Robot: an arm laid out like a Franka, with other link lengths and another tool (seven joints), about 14 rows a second.
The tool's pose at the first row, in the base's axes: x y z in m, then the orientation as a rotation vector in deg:
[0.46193 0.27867 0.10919 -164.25 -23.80 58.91]
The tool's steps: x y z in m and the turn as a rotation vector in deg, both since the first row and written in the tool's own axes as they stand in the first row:
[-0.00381 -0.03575 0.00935 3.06 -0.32 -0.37]
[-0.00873 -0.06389 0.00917 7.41 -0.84 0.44]
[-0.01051 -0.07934 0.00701 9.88 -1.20 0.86]
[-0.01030 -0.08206 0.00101 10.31 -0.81 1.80]
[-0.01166 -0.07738 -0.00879 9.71 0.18 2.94]
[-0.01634 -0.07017 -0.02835 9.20 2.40 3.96]
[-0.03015 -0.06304 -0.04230 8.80 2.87 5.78]
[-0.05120 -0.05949 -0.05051 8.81 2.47 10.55]
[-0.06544 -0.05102 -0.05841 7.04 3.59 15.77]
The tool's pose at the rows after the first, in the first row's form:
[0.44501 0.31173 0.10978 -161.25 -22.41 59.03]
[0.43503 0.33744 0.11726 -157.59 -18.69 59.44]
[0.43154 0.35186 0.12240 -155.44 -16.69 59.72]
[0.43487 0.35469 0.12734 -155.63 -15.16 59.25]
[0.44113 0.35009 0.13504 -157.05 -13.91 58.09]
[0.45169 0.34240 0.15195 -158.77 -12.68 55.13]
[0.45193 0.33213 0.17013 -160.05 -10.39 54.72]
[0.44236 0.32316 0.18887 -161.72 -3.79 55.83]
[0.43876 0.31133 0.20243 -165.51 2.76 54.86]

